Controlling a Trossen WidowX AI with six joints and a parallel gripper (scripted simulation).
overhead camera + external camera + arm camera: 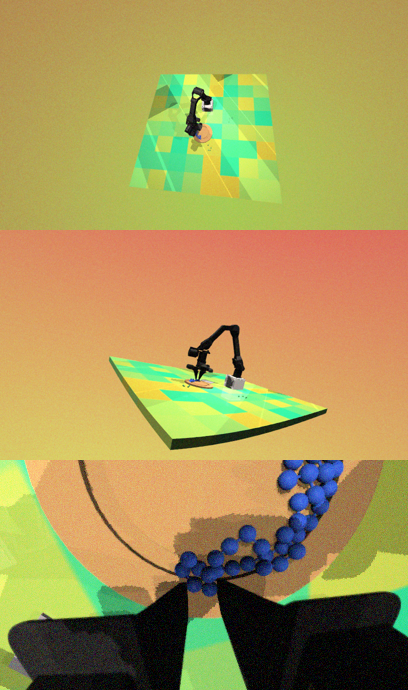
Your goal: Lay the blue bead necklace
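Now: the round bead board 7 cm to the left of my gripper tip, 4 cm ahead of it and 1 cm below it. Also, from my gripper tip: flat grey piece (14 cm behind, 4 cm to the right, 1 cm below).
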